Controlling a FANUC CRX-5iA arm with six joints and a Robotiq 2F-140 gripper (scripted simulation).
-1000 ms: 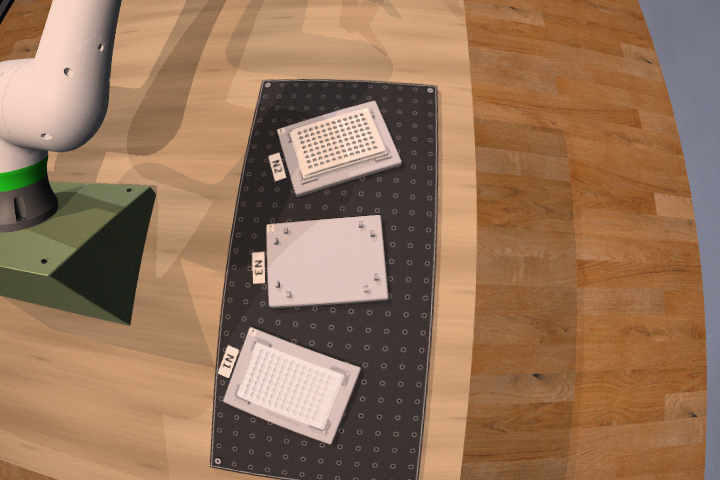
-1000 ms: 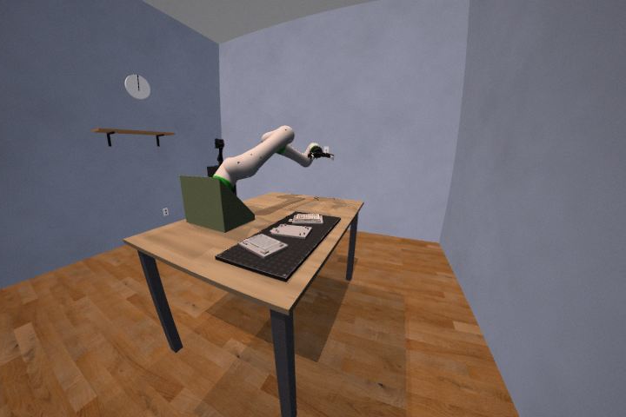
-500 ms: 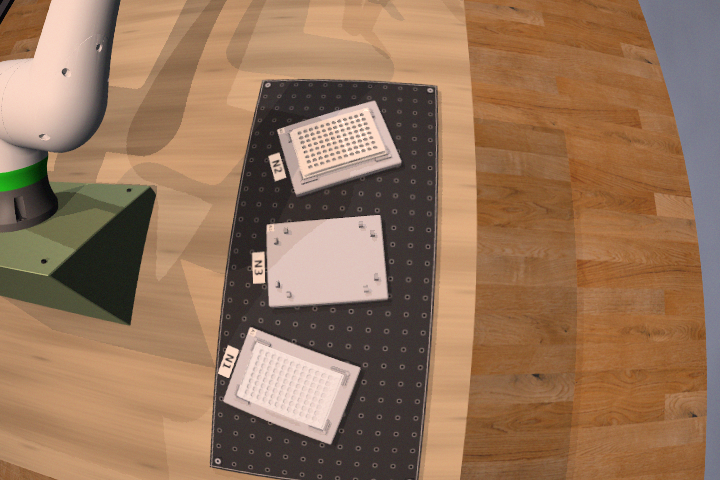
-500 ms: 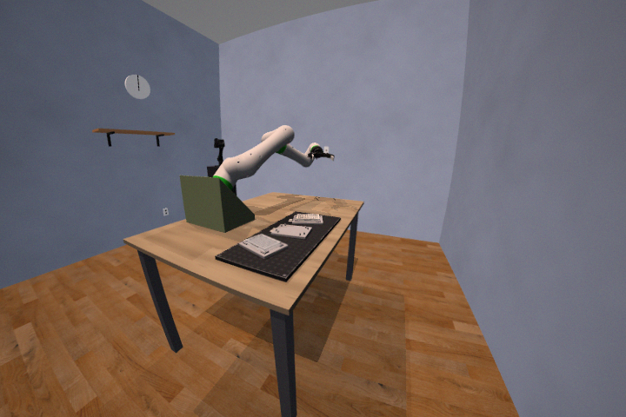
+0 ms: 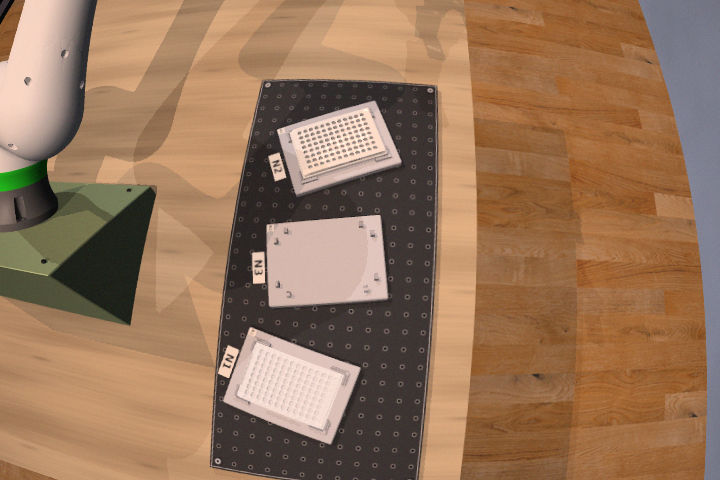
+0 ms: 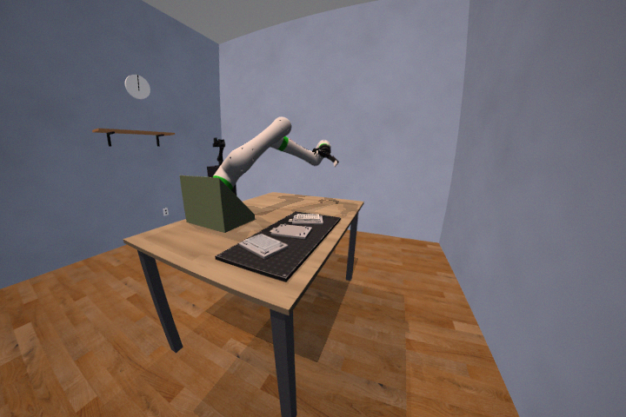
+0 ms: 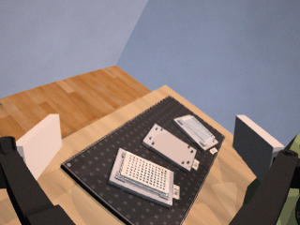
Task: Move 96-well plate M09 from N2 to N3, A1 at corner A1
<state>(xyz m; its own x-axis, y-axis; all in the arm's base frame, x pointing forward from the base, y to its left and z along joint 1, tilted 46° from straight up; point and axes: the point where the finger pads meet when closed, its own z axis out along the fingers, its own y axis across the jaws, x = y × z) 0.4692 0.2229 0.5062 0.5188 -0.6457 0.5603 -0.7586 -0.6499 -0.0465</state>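
Right now my hand is 320 mm above the nest N2, 310 mm to the left of it and 20 mm short of it. Also, from my hand: A1 mark: 460 mm to the right, 320 mm below, 60 mm behind; landing nest N3: 500 mm to the right, 320 mm below, 30 mm ahead; N2 label: 350 mm to the right, 330 mm below, 70 mm behind.
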